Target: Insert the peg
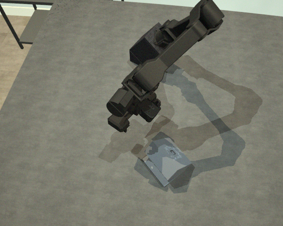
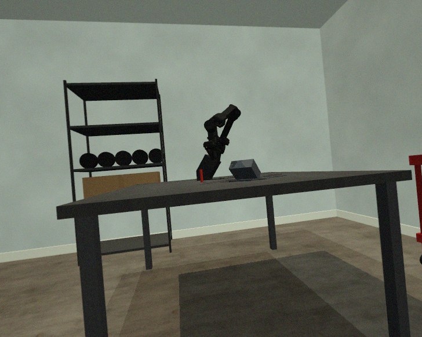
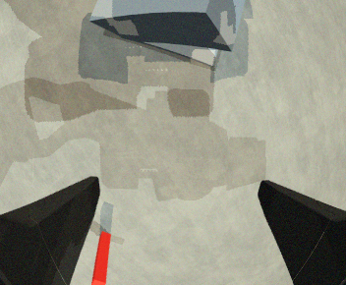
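Now: the red peg 120 mm behind my hand, 110 mm below it and 80 mm to the right of it.
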